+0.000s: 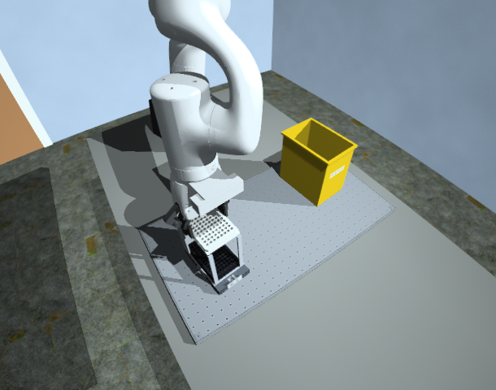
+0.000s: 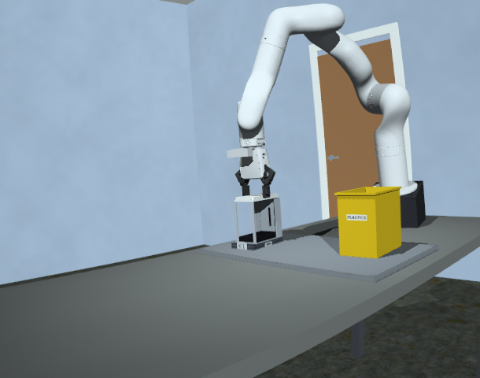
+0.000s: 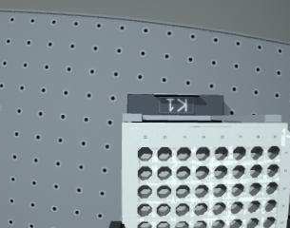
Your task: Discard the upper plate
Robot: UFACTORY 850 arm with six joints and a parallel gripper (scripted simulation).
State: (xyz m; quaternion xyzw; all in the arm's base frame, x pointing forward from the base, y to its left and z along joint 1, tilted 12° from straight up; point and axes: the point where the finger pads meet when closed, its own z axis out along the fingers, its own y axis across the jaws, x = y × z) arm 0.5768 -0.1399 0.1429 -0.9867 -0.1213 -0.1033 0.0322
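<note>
Now: hand 39 cm to the right of the yellow plastics bin, 13 cm past it and 8 cm above it. From my hand the other things lie so: white 96-well plate 1 cm below; then black 96-well plate 14 cm below.
</note>
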